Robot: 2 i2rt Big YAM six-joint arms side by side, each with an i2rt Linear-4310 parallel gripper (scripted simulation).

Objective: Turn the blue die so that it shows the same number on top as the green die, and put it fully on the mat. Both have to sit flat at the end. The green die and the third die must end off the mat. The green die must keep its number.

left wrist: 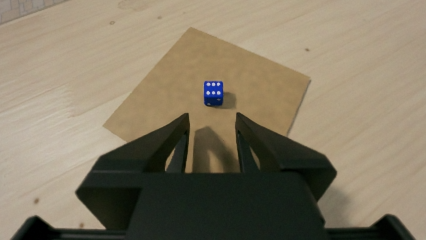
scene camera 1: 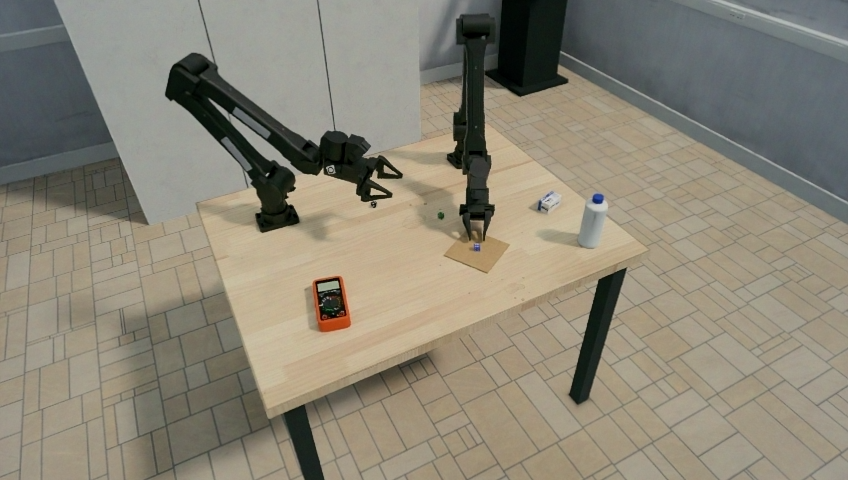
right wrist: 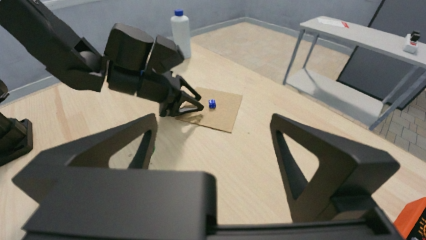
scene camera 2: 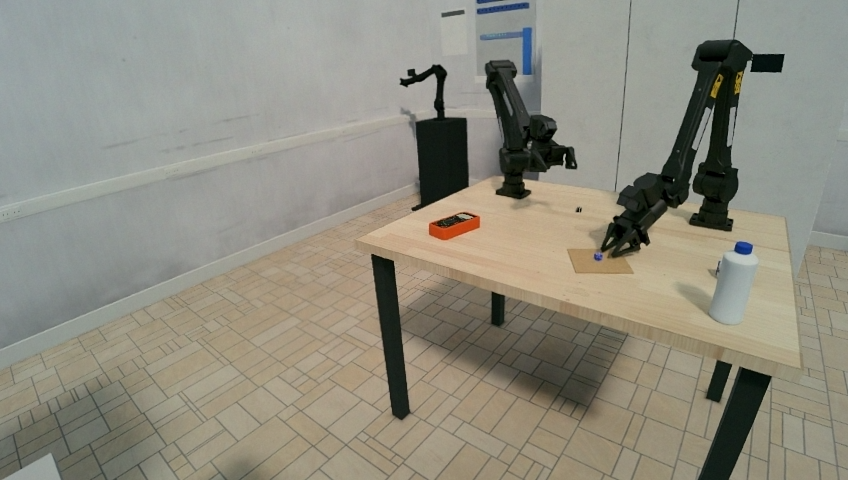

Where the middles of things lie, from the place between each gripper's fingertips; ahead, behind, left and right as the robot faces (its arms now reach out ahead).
The brown mat (scene camera 1: 491, 249) lies 3 cm ahead of my left hand (scene camera 2: 606, 253), 2 cm to the right of it and 2 cm below it.
The brown mat is 19 cm below my right hand (scene camera 1: 397, 185), 17 cm to the left of it and 16 cm ahead of it.
